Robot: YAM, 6 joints.
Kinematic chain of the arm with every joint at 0, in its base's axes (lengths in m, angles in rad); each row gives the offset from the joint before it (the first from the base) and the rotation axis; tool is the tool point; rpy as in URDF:
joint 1: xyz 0 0 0.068 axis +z
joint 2: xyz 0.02 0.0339 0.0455 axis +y
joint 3: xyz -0.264 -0.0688 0 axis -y
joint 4: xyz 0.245 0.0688 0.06 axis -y
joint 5: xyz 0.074 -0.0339 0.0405 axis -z
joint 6: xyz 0.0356 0 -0.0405 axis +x
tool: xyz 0 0 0 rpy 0 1.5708 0
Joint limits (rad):
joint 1: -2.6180..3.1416
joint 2: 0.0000..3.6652
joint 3: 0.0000..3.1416
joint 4: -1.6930..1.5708
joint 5: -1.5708..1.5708
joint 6: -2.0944..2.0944
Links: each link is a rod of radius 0.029 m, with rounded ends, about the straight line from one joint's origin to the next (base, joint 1, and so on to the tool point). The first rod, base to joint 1, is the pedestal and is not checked.
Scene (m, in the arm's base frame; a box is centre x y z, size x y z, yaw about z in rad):
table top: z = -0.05
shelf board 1: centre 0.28 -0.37 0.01 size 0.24 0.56 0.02 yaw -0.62
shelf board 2: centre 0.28 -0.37 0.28 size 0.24 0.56 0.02 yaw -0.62
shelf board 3: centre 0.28 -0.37 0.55 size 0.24 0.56 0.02 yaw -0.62
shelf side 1: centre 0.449 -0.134 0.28 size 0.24 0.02 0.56 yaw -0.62
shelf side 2: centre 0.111 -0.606 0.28 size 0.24 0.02 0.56 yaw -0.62
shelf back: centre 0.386 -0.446 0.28 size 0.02 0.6 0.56 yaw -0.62
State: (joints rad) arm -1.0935 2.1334 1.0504 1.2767 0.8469 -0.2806
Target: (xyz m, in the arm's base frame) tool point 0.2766 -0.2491 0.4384
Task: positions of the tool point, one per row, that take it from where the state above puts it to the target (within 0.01 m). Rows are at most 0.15 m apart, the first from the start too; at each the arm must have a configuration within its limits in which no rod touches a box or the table.
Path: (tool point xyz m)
1: 0.0987 -0.3496 0.1706
2: 0.0381 -0.2941 0.1673
3: 0.1059 -0.2871 0.2568
4: 0.1533 -0.2400 0.3507
5: 0.1617 -0.1670 0.4384
6: 0.2185 -0.2084 0.4461
7: 0.2766 -0.2491 0.4384

